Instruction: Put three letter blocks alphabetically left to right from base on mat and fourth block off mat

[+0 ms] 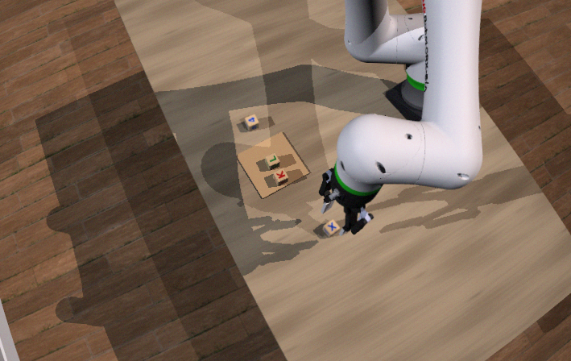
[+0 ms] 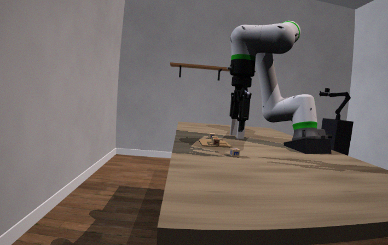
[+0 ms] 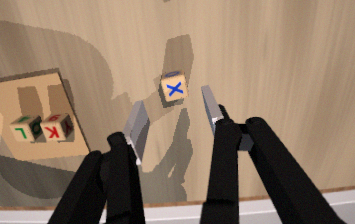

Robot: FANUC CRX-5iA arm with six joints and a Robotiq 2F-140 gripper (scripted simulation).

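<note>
My gripper is now 90 mm above the X block. Round my hand: red K block (180 mm to the right, 90 mm below, 30 mm ahead); then L block (230 mm to the right, 90 mm below, 30 mm ahead); then tan mat (230 mm to the right, 110 mm below, 30 mm ahead).
</note>
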